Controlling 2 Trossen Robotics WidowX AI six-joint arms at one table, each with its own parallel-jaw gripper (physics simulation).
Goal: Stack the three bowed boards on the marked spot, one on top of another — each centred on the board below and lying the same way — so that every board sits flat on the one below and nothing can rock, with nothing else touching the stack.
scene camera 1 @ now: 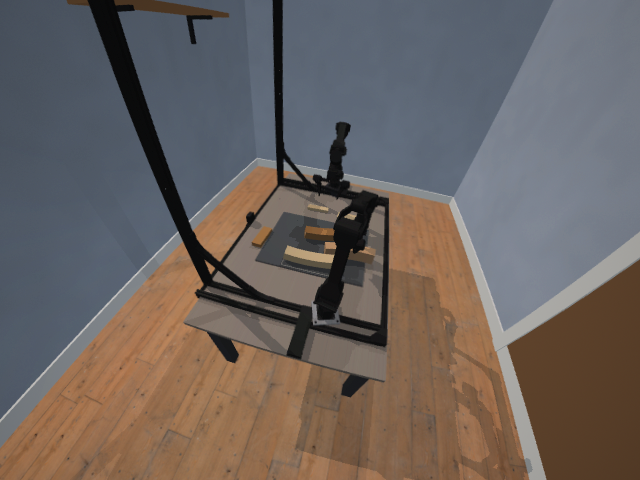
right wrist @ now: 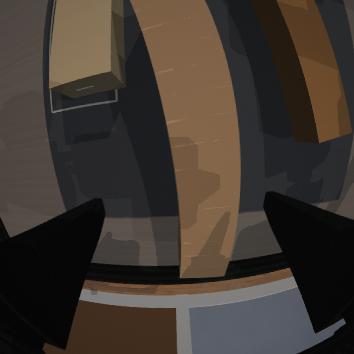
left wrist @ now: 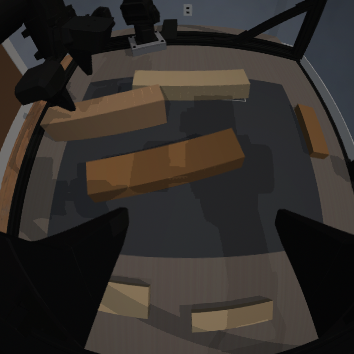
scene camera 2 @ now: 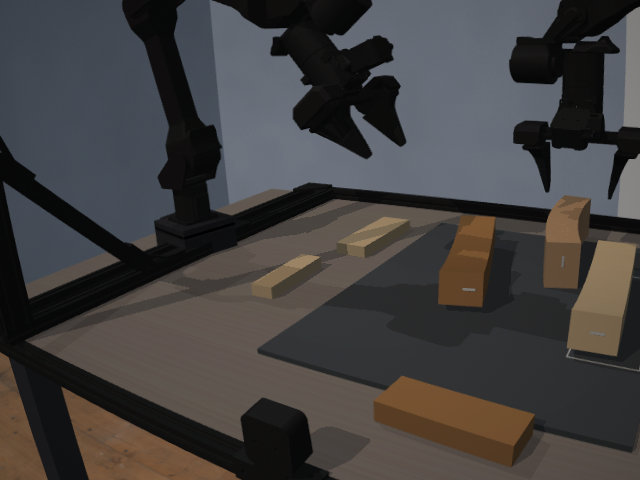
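Seen in the pictures: left gripper, fingertip midpoint: (scene camera 1: 327, 198) (left wrist: 205, 217) (scene camera 2: 387, 150); right gripper, fingertip midpoint: (right wrist: 185, 203) (left wrist: 81, 90) (scene camera 2: 578, 195); left arm's base at its link origin: (scene camera 1: 334, 185) (scene camera 2: 193, 218); right arm's base at its link origin: (scene camera 1: 325, 311) (left wrist: 145, 38).
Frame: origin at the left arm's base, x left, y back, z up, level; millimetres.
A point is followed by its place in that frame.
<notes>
The pale board (scene camera 1: 307, 256) @(y -644, x 146, z -5 mm) (scene camera 2: 602, 299) @(y -650, x 98, z -2 mm) (left wrist: 192, 79) @(y -628, x 151, z -5 mm) (right wrist: 87, 45) @(y -601, x 239, z 2 mm) lies over the marked white outline (scene camera 2: 602, 363) @(y -678, x 43, z -45 mm) (right wrist: 85, 107) @(y -617, x 288, z -46 mm); its near end looks slightly raised in scene camera 2. The tan board (scene camera 1: 364, 254) @(y -508, x 373, z 7 mm) (scene camera 2: 562, 268) @(y -557, x 194, z -18 mm) (left wrist: 107, 113) @(y -496, x 268, z 13 mm) (right wrist: 205, 125) @(y -512, x 283, z 16 mm) lies apart beside it, its bow curving sideways and its end mark upright. The brown board (scene camera 1: 317, 233) @(y -484, x 117, z -2 mm) (scene camera 2: 467, 263) @(y -471, x 102, z -3 mm) (left wrist: 165, 162) @(y -438, x 153, z -6 mm) (right wrist: 316, 75) @(y -420, x 213, z -3 mm) lies apart on the mat. My right gripper (scene camera 2: 578, 194) @(y -518, x 322, z 44 mm) (right wrist: 185, 203) @(y -518, x 322, z 44 mm) is open and empty above the tan board. My left gripper (scene camera 2: 386, 150) @(y -350, x 96, z 127 mm) (left wrist: 205, 217) @(y -350, x 96, z 127 mm) is open and empty, high above the table.
A short brown block (scene camera 1: 262, 236) @(y -621, x -121, z -30 mm) (scene camera 2: 452, 413) @(y -618, x -136, z -30 mm) (left wrist: 312, 131) @(y -599, x -123, z -30 mm) lies beside the dark mat (scene camera 2: 330, 335) @(y -414, x -82, z -46 mm). Pale small blocks (scene camera 2: 286, 276) @(y -259, x -15, z -35 mm) (scene camera 2: 379, 235) @(y -245, x 190, z -34 mm) (left wrist: 232, 316) @(y -242, x 6, z -35 mm) (left wrist: 127, 300) @(y -232, x 158, z -34 mm) lie off the mat on the left arm's side. A black frame (scene camera 2: 129, 439) edges the table.
</notes>
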